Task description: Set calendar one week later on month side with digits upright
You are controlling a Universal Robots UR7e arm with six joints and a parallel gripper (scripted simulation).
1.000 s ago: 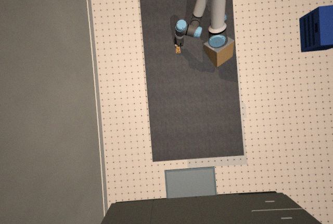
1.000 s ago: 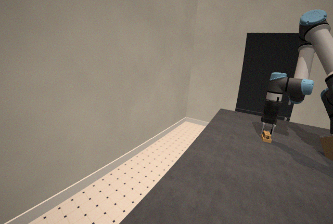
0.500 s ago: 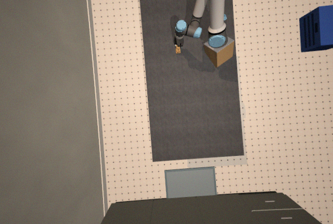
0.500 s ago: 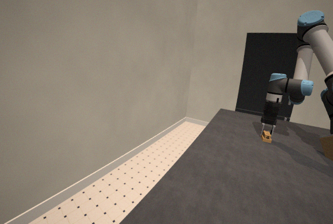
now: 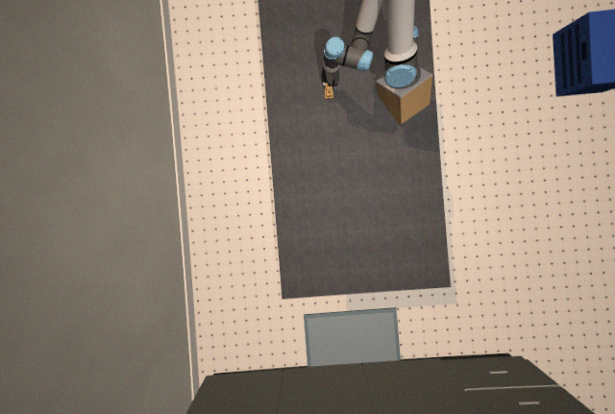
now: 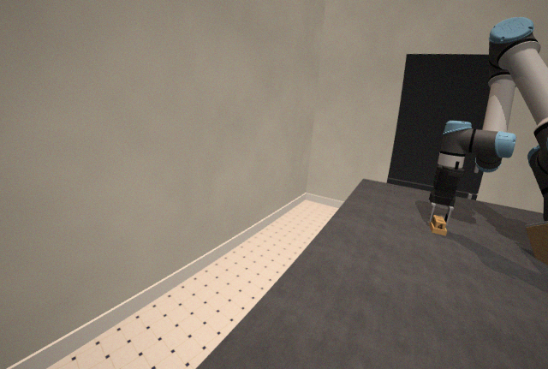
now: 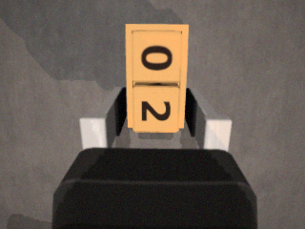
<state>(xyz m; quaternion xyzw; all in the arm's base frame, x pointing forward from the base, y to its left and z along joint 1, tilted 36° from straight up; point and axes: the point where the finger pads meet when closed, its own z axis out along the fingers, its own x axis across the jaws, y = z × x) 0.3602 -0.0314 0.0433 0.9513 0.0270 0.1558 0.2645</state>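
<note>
The number cube is 10 mm below my hand.
</note>
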